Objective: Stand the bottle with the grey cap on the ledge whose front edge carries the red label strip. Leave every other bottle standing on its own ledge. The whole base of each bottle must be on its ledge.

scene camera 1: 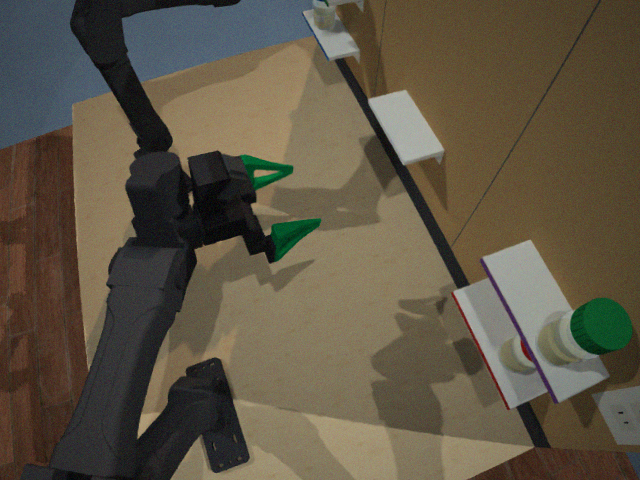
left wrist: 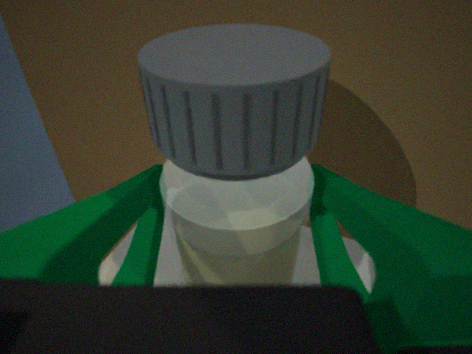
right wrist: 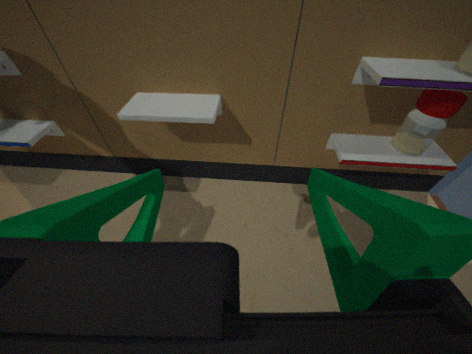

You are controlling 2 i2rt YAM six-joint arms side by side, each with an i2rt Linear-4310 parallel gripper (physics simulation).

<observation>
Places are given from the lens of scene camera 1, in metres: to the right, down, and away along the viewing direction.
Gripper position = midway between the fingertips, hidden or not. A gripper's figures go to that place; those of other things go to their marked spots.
my right gripper (scene camera 1: 306, 194): -0.02, -0.06, 0.56
red-capped bottle (scene camera 1: 513, 356): 0.28, 0.17, 0.54
plain white ledge (scene camera 1: 413, 140): 0.17, -0.18, 0.69
purple-strip ledge (scene camera 1: 528, 287): 0.27, 0.06, 0.49
red-strip ledge (scene camera 1: 483, 309): 0.27, 0.11, 0.62
The marked spots on the purple-strip ledge and the red-strip ledge are 0.14 m apart.
</observation>
